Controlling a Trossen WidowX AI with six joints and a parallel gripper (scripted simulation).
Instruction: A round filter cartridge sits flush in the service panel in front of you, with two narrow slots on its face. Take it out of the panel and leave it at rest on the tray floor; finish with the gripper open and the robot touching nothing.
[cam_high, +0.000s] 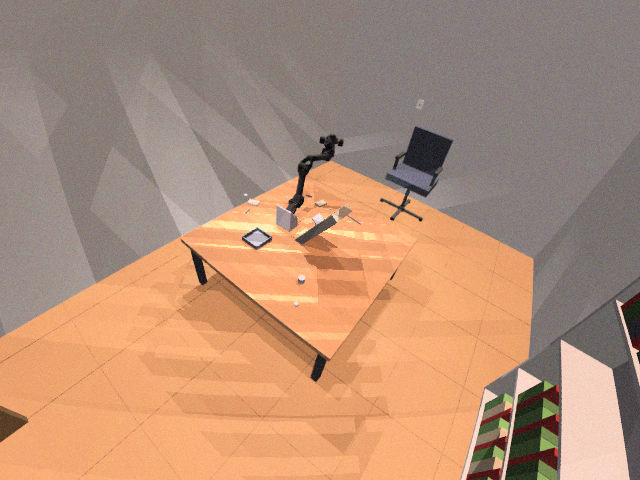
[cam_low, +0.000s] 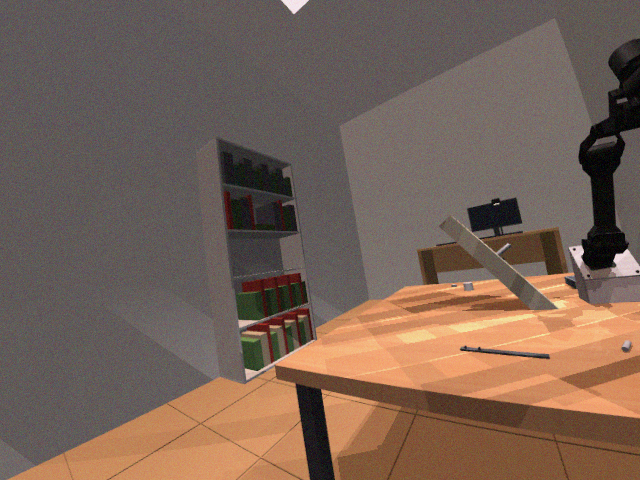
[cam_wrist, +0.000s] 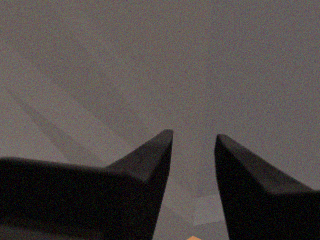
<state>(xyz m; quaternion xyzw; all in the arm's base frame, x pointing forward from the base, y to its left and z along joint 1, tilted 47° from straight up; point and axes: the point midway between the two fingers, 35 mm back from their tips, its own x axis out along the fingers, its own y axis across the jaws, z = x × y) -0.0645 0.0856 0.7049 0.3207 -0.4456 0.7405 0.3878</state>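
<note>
Right now my gripper tip is 400 mm short of the round filter cartridge, 640 mm to the left of it and 280 mm above it. Also, from my gripper tip: dark-rimmed tray: 30 mm behind, 880 mm to the right, 550 mm below.
</note>
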